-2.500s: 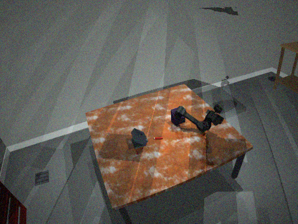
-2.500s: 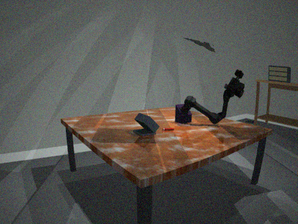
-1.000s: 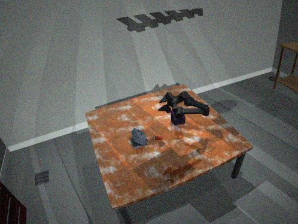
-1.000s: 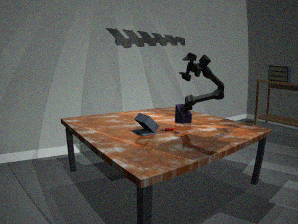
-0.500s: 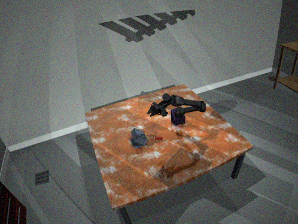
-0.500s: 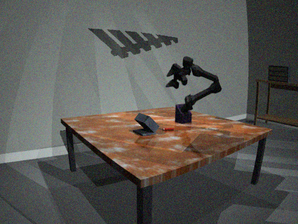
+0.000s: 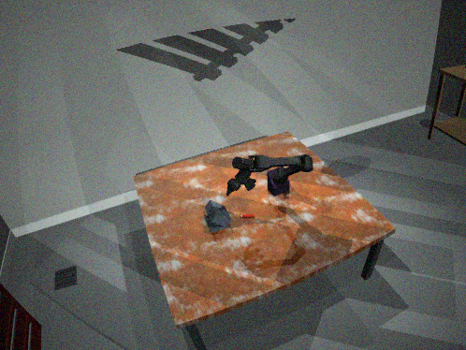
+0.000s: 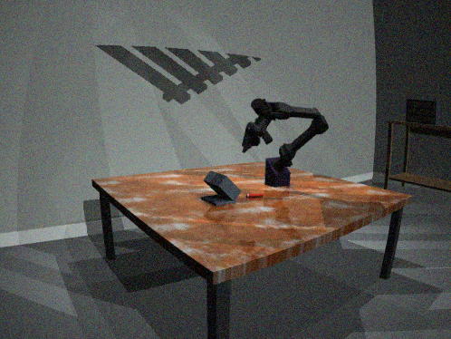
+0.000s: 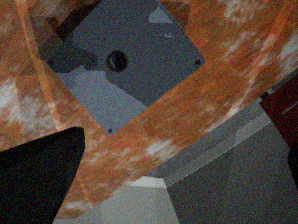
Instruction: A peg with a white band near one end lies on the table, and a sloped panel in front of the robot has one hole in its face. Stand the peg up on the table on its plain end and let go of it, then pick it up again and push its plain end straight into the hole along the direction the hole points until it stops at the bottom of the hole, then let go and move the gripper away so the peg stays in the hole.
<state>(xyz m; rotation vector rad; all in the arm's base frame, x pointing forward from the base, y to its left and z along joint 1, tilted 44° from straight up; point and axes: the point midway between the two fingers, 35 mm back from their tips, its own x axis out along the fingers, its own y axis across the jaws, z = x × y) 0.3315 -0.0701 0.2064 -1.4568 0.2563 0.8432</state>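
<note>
Right now my gripper tip is 8 cm past the peg, 1 cm to the left of it and 22 cm above it. Round my gripper tip: sloped panel (6 cm ahead, 6 cm to the right, 16 cm below).
</note>
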